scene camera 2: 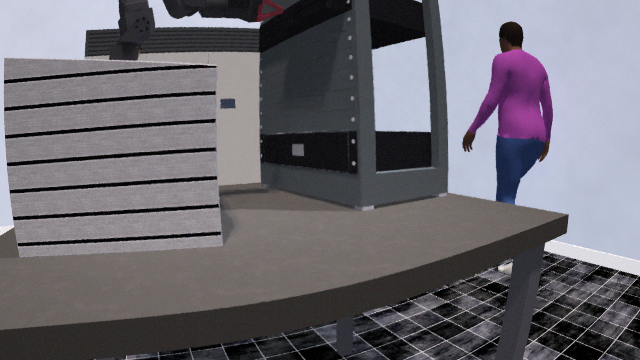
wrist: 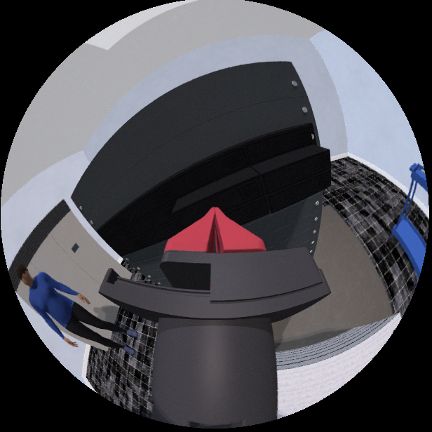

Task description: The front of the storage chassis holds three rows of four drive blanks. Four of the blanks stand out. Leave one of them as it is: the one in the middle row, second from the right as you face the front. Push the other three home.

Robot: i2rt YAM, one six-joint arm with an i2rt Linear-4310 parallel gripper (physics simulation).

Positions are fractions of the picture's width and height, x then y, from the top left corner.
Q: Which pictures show the grey rack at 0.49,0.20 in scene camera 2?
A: Scene camera 2 and the wrist view: all of them.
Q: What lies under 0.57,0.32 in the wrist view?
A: A grey rack.
